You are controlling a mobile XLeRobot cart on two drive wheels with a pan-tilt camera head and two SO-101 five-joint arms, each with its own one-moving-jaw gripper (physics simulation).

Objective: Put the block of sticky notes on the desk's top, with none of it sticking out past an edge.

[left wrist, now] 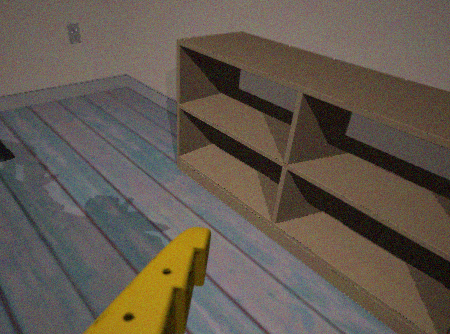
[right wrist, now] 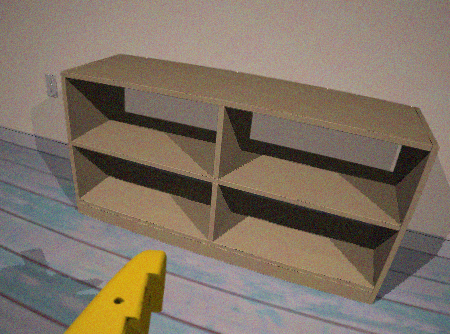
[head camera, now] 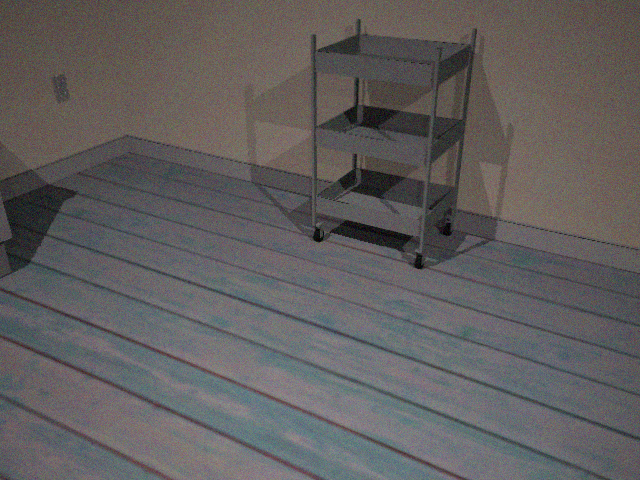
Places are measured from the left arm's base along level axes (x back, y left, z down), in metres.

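Pixels of known places: left end effector, tool point: point(left wrist: 208, 249); right end effector, tool point: point(right wrist: 164, 273).
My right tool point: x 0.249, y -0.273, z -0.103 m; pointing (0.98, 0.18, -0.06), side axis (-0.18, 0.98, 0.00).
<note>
Behind a point stands the place of what it marks.
The block of sticky notes does not show in these views, and no desk top shows. My left gripper point(left wrist: 202, 245) is open and empty: one yellow notched jaw shows at the bottom of the left wrist view, above the plank floor, with its other jaw out of the picture. My right gripper point(right wrist: 160, 267) is also open and empty, with one notched jaw at the bottom of the right wrist view, in front of the wooden shelf unit. Neither gripper shows in the head view.
A low wooden shelf unit point(left wrist: 320, 75) @[z 0.165, x 1.295, y -0.011 m] point(right wrist: 240, 92) @[z 0.165, x 1.240, y 0.015 m] with four compartments stands along a wall. A grey three-tier cart point(head camera: 372, 68) @[z 0.079, x -2.162, y -0.315 m] on casters stands near the wall in the head view. A pale thing point(head camera: 3, 227) @[z 0.576, x -2.004, y 0.907 m] is cut off at the left edge, beside a dark shadow.
</note>
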